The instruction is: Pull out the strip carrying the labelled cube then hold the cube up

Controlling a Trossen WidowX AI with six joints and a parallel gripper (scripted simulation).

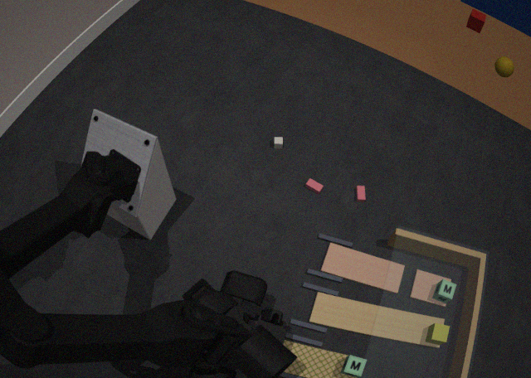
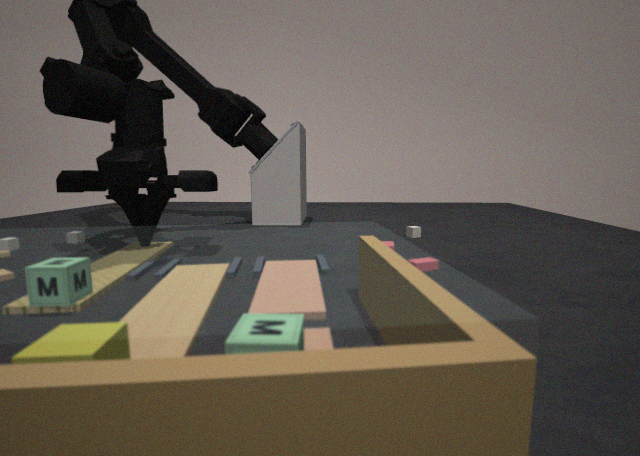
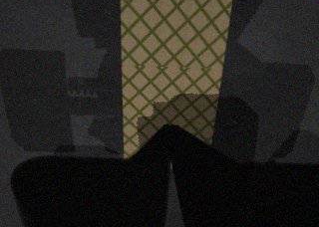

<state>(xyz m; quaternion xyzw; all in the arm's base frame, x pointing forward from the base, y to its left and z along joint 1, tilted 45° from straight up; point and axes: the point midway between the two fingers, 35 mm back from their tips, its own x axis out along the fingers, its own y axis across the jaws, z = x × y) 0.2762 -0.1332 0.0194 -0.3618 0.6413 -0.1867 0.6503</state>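
Now: gripper tip 90 mm short of the green cross-hatched strip and 20 mm to the right of it.
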